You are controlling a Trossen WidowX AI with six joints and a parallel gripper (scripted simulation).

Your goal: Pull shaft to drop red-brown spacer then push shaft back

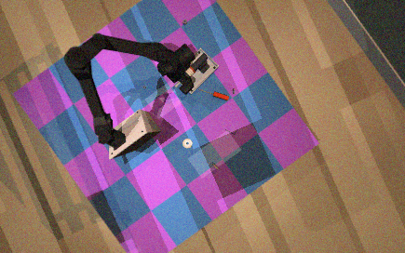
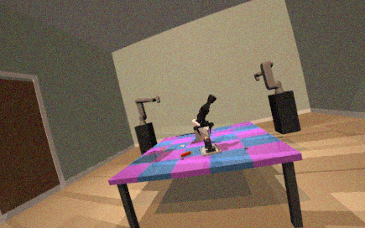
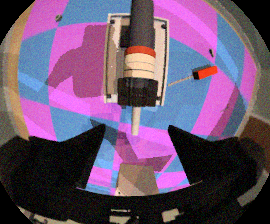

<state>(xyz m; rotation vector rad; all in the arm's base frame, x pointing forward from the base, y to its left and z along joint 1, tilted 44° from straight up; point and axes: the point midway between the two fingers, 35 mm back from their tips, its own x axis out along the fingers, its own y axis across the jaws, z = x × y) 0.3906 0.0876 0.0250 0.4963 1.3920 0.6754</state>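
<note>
Right now the thin grey shaft is 50 mm ahead of my gripper tip, 30 mm below it and 10 mm to the left of it. From my gripper tip the other things lie so: tan cylinder (70 mm ahead, 30 mm below, 10 mm to the left); then red-handled tool (150 mm to the right, 120 mm ahead, 100 mm below).
</note>
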